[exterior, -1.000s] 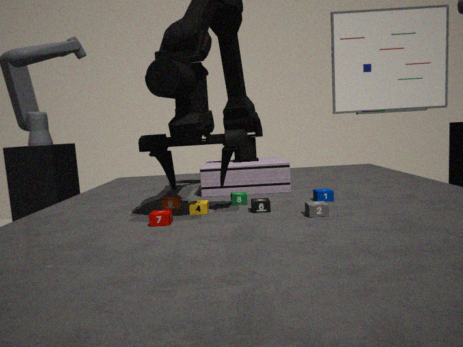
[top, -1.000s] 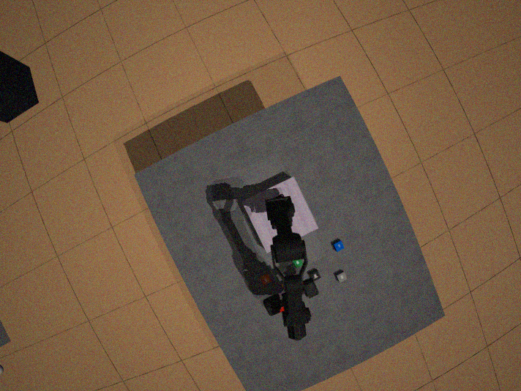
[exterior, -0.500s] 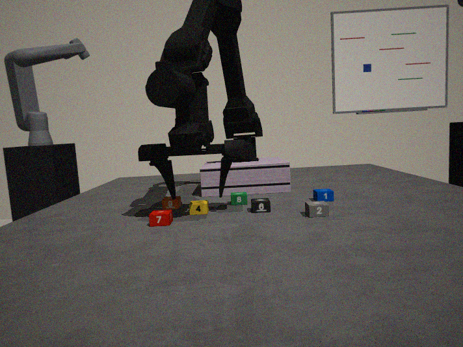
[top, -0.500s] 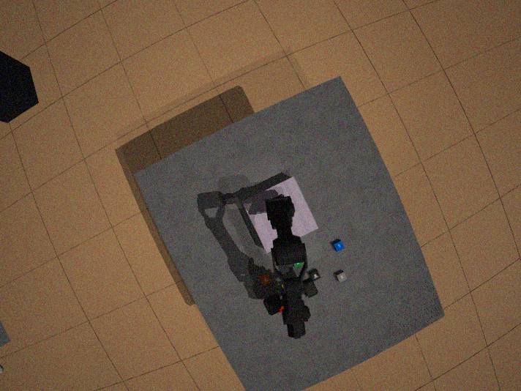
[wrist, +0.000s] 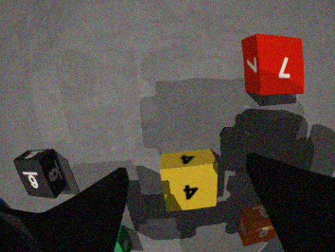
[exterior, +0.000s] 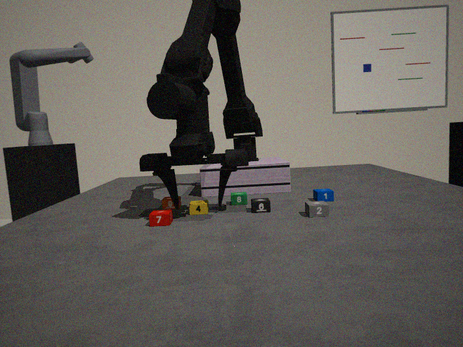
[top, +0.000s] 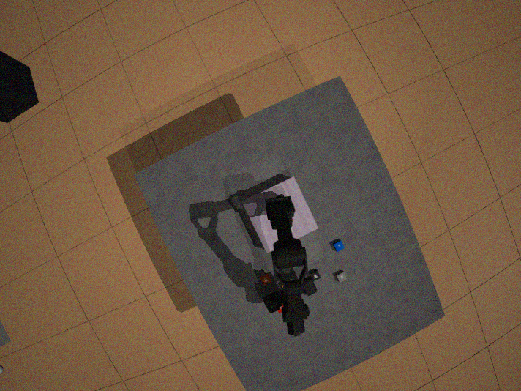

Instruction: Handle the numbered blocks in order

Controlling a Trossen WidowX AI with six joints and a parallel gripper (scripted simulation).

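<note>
Right now the yellow 4 block is 1 cm behind my gripper tip. Also, from my gripper tip: red 7 block 6 cm to the right, 6 cm ahead; orange 9 block 7 cm behind, 6 cm to the right; green 8 block 8 cm behind, 7 cm to the left.
</note>
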